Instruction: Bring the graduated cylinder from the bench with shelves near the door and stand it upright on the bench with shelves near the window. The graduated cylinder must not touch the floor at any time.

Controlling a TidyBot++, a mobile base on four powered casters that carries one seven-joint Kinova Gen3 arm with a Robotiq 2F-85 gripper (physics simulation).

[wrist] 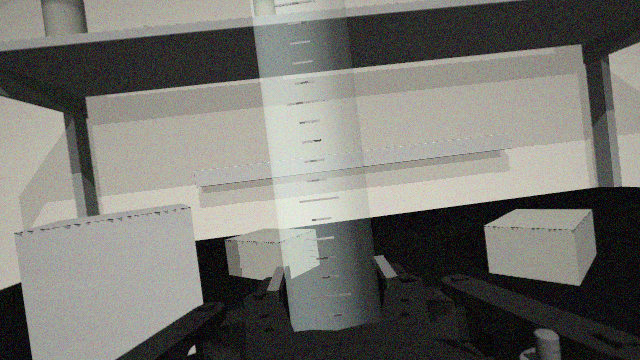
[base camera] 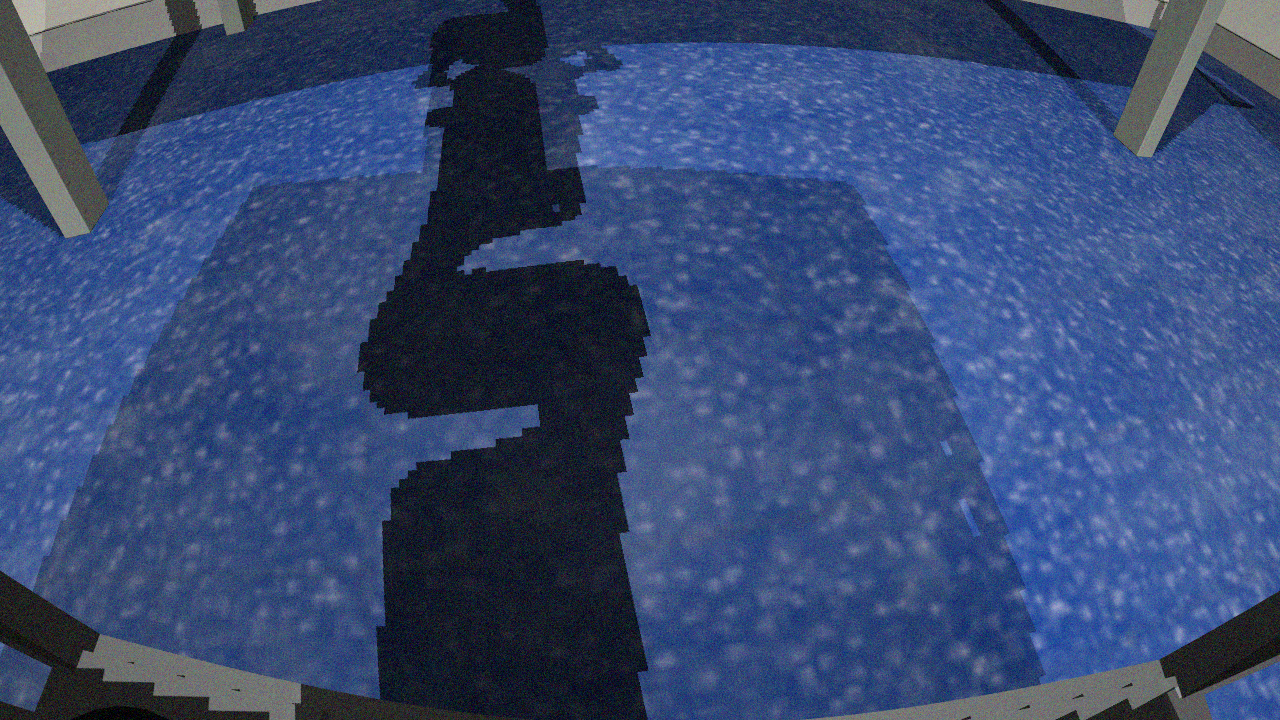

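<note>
The graduated cylinder is clear and glassy with tick marks and stands nearly upright in the wrist view, running from the top edge down to the fingers. My gripper is shut on its lower part, with one fingertip on each side. A bench with shelves is ahead; its dark shelf edge crosses the top of the wrist view, above a black bench top. I cannot tell from the frames whether this bench is the one near the window. The base camera view shows the arm's shadow, not the cylinder.
Pale boxes stand on the black top: a large one at left, one behind the cylinder, one at right. Shelf posts rise at both sides. Bench legs stand ahead left and right on the blue floor.
</note>
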